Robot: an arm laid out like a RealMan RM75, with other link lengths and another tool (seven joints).
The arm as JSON. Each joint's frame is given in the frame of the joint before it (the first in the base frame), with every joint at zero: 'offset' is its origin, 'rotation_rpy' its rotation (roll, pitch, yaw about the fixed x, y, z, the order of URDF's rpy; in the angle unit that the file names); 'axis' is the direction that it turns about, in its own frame. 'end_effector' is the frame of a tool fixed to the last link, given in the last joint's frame.
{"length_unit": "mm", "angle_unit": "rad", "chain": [
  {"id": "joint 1", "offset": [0.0, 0.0, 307.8], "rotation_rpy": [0.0, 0.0, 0.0], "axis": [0.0, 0.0, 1.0]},
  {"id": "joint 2", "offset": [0.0, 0.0, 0.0], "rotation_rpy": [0.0, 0.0, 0.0], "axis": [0.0, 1.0, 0.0]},
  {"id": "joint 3", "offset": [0.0, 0.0, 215.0], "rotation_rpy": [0.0, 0.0, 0.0], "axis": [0.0, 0.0, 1.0]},
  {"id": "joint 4", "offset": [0.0, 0.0, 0.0], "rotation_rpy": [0.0, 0.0, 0.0], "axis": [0.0, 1.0, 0.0]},
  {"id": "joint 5", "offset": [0.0, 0.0, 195.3], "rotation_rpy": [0.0, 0.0, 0.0], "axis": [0.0, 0.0, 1.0]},
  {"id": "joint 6", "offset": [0.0, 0.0, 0.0], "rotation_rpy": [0.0, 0.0, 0.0], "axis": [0.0, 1.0, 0.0]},
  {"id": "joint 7", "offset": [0.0, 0.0, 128.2], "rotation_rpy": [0.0, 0.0, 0.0], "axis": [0.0, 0.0, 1.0]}
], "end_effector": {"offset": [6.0, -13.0, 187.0], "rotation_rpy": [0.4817, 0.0, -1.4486]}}
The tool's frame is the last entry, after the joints.
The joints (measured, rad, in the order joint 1, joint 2, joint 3, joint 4, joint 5, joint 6, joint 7), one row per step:
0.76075, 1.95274, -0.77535, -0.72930, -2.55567, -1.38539, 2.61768
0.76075, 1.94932, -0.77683, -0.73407, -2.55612, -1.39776, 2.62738
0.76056, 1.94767, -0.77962, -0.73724, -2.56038, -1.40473, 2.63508
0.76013, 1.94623, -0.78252, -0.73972, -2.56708, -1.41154, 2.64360
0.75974, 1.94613, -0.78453, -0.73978, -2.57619, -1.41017, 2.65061
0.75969, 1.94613, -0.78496, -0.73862, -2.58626, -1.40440, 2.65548
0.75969, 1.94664, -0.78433, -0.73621, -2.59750, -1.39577, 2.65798
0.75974, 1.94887, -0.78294, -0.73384, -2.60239, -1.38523, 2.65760
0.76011, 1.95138, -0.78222, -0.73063, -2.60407, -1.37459, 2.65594
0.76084, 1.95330, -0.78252, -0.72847, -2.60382, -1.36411, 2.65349
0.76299, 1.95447, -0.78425, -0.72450, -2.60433, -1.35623, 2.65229
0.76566, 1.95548, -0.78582, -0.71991, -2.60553, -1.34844, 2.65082
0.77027, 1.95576, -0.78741, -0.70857, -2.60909, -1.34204, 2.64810
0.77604, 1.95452, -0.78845, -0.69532, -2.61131, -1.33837, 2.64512
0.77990, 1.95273, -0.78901, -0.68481, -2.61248, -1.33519, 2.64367
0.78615, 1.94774, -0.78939, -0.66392, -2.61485, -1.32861, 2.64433
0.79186, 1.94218, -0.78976, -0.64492, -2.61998, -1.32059, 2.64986
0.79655, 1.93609, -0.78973, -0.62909, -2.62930, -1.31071, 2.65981
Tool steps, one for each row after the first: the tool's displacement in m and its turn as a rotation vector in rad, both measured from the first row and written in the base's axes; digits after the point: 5 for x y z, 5 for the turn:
-0.00042, -0.00177, 0.00130, -0.00486, 0.00133, -0.00710
0.00059, -0.00345, 0.00206, -0.00944, -0.00233, -0.01308
0.00244, -0.00566, 0.00274, -0.01502, -0.00786, -0.02094
0.00546, -0.00661, 0.00332, -0.01590, -0.01634, -0.02852
0.00895, -0.00644, 0.00427, -0.01324, -0.02620, -0.03457
0.01289, -0.00587, 0.00518, -0.00934, -0.03725, -0.03922
0.01468, -0.00437, 0.00511, -0.00327, -0.04199, -0.03992
0.01549, -0.00277, 0.00446, 0.00225, -0.04409, -0.03882
0.01571, -0.00060, 0.00413, 0.00845, -0.04598, -0.03532
0.01580, 0.00069, 0.00340, 0.01068, -0.04831, -0.03269
0.01594, 0.00191, 0.00267, 0.01235, -0.05117, -0.02986
0.01667, 0.00137, 0.00072, 0.00749, -0.05463, -0.02878
0.01685, 0.00039, -0.00127, 0.00050, -0.05620, -0.02800
0.01731, -0.00027, -0.00242, -0.00366, -0.05713, -0.02894
0.01912, -0.00162, -0.00390, -0.00934, -0.05869, -0.03577
0.02198, -0.00243, -0.00429, -0.01149, -0.06300, -0.04646
0.02632, -0.00245, -0.00311, -0.00912, -0.07175, -0.06039

